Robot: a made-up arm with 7 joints. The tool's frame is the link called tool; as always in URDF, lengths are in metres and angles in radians. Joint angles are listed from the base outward. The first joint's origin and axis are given. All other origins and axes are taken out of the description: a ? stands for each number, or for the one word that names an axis. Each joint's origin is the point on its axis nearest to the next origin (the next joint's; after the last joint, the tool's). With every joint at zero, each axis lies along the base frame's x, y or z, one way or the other. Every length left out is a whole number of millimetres.
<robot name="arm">
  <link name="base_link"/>
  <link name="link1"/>
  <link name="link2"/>
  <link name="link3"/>
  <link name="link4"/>
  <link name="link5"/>
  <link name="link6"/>
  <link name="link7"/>
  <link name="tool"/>
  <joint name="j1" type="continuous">
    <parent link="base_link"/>
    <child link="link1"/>
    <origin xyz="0.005 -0.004 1.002" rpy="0 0 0"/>
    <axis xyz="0 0 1"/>
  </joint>
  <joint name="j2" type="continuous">
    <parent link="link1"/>
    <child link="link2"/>
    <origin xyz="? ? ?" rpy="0 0 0"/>
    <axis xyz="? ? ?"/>
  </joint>
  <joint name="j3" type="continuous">
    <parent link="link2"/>
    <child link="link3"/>
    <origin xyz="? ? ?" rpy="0 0 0"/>
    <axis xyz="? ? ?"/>
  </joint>
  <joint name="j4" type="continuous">
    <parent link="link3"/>
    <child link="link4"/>
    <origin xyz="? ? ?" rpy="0 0 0"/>
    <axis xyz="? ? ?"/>
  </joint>
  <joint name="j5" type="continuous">
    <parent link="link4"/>
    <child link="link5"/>
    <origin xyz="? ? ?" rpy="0 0 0"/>
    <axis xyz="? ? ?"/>
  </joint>
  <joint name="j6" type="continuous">
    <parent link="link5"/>
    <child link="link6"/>
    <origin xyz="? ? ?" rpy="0 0 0"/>
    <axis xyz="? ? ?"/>
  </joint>
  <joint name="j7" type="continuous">
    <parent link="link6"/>
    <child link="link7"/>
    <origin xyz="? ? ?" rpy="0 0 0"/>
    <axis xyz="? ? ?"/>
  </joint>
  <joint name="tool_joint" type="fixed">
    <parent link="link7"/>
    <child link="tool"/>
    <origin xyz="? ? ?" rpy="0 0 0"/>
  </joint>
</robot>
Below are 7 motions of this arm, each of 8 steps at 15 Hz.
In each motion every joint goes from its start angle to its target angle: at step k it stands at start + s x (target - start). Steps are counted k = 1, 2, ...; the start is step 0. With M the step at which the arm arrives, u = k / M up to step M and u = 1 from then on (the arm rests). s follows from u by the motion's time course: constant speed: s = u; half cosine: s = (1 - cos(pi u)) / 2; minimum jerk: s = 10 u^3 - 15 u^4 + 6 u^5.
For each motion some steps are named. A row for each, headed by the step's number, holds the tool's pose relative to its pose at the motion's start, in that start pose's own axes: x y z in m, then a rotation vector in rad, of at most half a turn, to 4 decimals.
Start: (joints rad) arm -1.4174 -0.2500 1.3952 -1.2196 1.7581 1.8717 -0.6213
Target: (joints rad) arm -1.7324 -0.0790 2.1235 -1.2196 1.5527 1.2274 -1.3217
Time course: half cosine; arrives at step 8
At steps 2, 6, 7, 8:
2: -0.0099 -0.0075 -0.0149 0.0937 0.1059 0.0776
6: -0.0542 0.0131 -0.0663 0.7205 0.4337 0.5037
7: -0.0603 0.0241 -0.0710 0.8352 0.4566 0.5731
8: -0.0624 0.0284 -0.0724 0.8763 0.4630 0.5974

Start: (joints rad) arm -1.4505 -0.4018 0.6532 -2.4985 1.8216 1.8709 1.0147
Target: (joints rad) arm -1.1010 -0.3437 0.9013 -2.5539 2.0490 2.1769 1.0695
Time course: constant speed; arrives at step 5
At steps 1, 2, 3, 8:
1: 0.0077 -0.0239 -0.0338 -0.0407 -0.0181 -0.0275
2: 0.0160 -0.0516 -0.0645 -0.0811 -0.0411 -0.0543
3: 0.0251 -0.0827 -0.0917 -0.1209 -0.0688 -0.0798
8: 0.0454 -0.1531 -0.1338 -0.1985 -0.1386 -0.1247

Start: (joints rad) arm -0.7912 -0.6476 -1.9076 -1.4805 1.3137 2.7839 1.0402
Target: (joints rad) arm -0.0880 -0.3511 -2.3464 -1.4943 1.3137 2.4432 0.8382
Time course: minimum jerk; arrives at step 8
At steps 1, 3, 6, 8:
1: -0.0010 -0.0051 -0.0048 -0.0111 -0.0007 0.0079
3: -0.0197 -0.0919 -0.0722 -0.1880 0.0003 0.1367
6: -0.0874 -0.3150 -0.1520 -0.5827 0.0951 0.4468
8: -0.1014 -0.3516 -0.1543 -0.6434 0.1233 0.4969

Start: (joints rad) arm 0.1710 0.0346 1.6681 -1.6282 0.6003 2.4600 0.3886
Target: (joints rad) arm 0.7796 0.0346 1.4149 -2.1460 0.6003 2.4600 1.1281
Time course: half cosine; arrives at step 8
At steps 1, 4, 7, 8:
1: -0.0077 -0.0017 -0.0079 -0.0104 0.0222 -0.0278
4: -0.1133 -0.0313 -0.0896 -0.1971 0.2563 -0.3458
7: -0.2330 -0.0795 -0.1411 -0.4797 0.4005 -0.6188
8: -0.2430 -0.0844 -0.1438 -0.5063 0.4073 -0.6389

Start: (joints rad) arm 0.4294 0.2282 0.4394 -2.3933 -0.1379 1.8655 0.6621
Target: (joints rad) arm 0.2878 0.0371 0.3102 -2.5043 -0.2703 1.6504 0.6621
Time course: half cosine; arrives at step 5
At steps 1, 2, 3, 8:
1: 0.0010 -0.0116 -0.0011 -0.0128 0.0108 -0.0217
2: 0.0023 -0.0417 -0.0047 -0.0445 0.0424 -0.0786
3: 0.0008 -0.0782 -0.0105 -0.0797 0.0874 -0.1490
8: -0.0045 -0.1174 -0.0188 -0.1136 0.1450 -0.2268

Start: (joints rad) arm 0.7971 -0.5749 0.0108 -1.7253 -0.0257 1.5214 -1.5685
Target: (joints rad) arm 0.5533 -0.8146 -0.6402 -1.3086 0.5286 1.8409 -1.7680
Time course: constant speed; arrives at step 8
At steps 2, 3, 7, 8:
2: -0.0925 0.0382 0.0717 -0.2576 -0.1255 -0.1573
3: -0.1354 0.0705 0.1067 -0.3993 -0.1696 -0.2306
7: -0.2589 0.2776 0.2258 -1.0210 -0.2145 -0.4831
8: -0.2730 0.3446 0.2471 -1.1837 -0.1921 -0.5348

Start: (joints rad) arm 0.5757 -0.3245 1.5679 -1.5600 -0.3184 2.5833 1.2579
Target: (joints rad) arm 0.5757 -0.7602 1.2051 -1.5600 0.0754 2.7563 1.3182
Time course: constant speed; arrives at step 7
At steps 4, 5, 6, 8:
4: -0.0068 0.0187 -0.0004 0.0237 -0.2069 -0.1111
5: -0.0082 0.0244 0.0052 0.0445 -0.2646 -0.1363
6: -0.0101 0.0308 0.0131 0.0717 -0.3237 -0.1600
8: -0.0128 0.0377 0.0234 0.1052 -0.3835 -0.1818

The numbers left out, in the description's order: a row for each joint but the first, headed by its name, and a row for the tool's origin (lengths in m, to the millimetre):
j2: xyz -0.019 -0.011 0, axis 0 1 0
j3: xyz 0.007 0 0.431, axis 0 0 1
j4: xyz 0.101 0.043 0, axis 0 -1 0
j5: xyz -0.069 0 0.381, axis 0 0 1
j6: xyz -0.014 0.034 0, axis 0 -1 0
j7: xyz 0.046 0 -0.044, axis 0 0 -1
tool: xyz -0.026 0.007 0

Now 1 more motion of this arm.
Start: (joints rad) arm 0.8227 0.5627 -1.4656 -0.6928 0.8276 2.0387 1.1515
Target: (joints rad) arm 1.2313 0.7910 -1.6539 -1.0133 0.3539 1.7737 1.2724
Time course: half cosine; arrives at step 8
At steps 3, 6, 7, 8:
3: -0.0707 -0.0219 -0.0477 -0.2038 -0.0568 0.0673
6: -0.1921 -0.0769 -0.0946 -0.5163 -0.2218 0.1970
7: -0.2144 -0.0895 -0.0984 -0.5696 -0.2647 0.2224
8: -0.2221 -0.0940 -0.0993 -0.5875 -0.2806 0.2311

